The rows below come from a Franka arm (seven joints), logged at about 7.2 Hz.
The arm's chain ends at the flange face. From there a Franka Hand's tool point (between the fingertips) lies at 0.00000 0.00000 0.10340 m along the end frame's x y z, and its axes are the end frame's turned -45 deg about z.
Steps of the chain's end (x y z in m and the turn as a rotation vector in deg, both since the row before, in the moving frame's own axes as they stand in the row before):
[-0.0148, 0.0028, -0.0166, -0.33, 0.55, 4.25]
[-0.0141, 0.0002, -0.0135, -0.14, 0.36, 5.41]
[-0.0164, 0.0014, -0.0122, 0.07, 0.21, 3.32]
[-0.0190, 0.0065, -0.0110, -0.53, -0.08, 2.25]
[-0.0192, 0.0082, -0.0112, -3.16, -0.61, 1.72]
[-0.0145, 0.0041, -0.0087, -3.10, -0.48, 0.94]
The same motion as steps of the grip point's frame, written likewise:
[-0.0122, -0.0074, -0.0166, -0.62, 0.16, 4.25]
[-0.0099, -0.0092, -0.0135, -0.35, 0.16, 5.41]
[-0.0122, -0.0104, -0.0122, -0.10, 0.20, 3.32]
[-0.0188, -0.0083, -0.0110, -0.32, -0.43, 2.25]
[-0.0242, -0.0046, -0.0114, -1.80, -2.67, 1.72]
[-0.0177, -0.0040, -0.0089, -1.85, -2.53, 0.94]

